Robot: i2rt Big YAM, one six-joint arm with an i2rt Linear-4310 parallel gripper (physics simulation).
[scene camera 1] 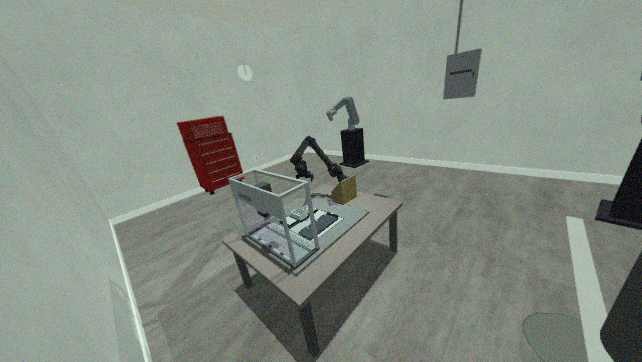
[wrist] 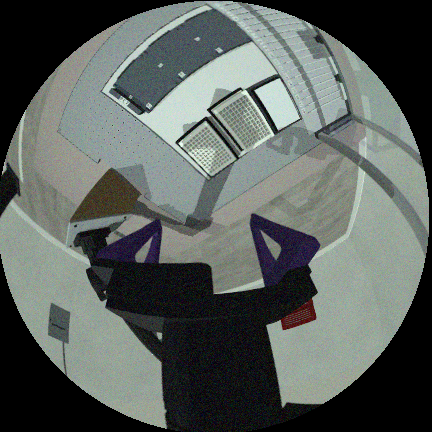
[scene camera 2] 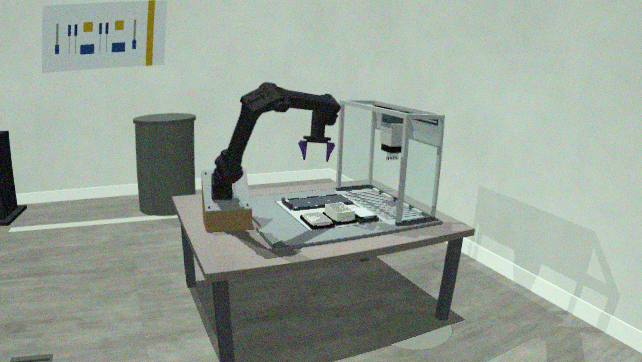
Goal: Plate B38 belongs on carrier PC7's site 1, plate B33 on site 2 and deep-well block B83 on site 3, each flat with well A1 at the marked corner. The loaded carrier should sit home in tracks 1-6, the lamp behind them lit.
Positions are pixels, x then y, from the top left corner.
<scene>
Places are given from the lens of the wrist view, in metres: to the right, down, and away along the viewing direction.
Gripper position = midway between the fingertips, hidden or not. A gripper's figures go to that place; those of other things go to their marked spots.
my gripper (wrist: 205,220): -0.01, 0.00, 0.14
dark carrier plate (wrist: 175,54): -0.08, -0.34, 0.14
plate with smooth lid (wrist: 273,97): 0.14, -0.27, 0.21
</scene>
